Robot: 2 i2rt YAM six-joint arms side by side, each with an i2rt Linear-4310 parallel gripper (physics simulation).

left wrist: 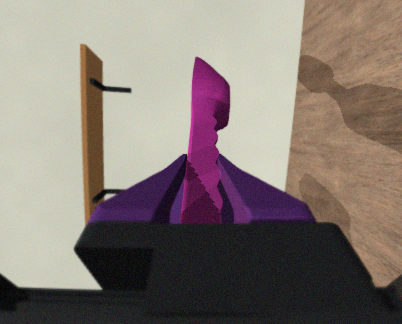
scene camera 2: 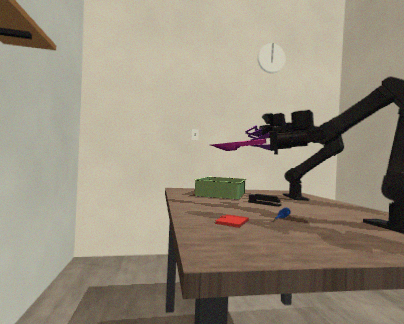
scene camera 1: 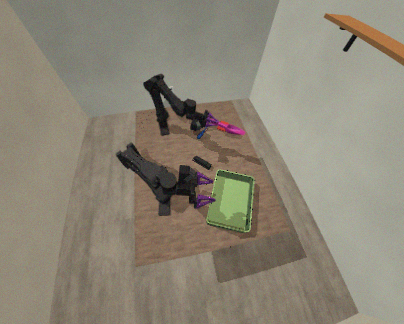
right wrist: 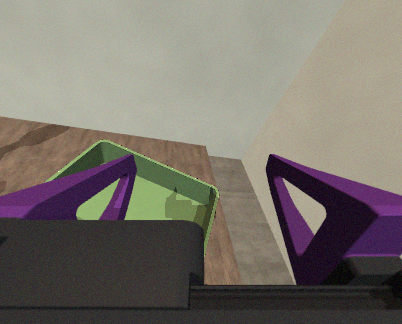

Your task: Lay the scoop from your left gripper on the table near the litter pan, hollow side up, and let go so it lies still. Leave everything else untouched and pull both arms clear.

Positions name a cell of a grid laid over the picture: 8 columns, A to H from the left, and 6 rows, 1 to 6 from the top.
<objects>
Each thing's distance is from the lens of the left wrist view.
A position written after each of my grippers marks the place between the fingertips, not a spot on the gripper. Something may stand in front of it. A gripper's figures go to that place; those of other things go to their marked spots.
my left gripper (left wrist: E4): 13 cm
pink scoop (left wrist: E4): 9 cm
</objects>
